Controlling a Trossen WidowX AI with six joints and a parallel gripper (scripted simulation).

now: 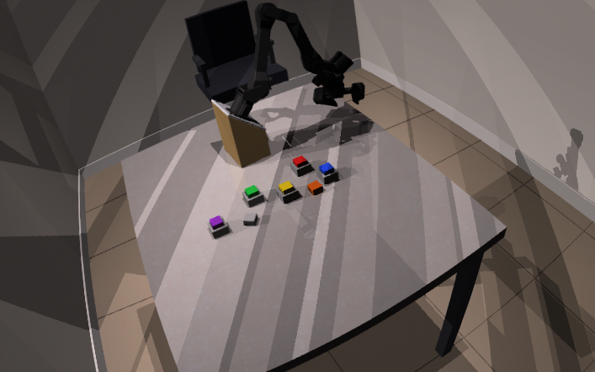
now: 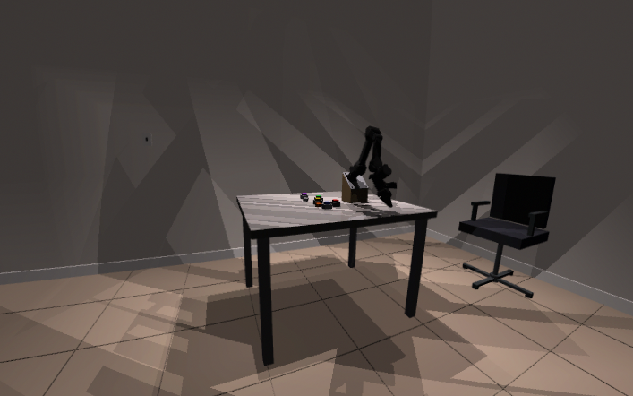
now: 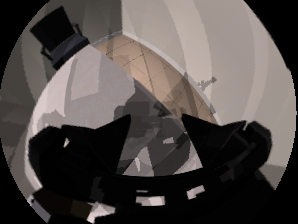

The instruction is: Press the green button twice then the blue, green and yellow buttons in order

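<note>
My gripper tip is now 29 cm to the left of the blue button, 23 cm short of it and 1 cm above it. From my gripper tip the other things lie so: orange block 36 cm to the right, 25 cm ahead, 3 cm below; then red button 33 cm to the right, 15 cm ahead, 1 cm below; then yellow button 43 cm to the right, 22 cm ahead, 1 cm below.
</note>
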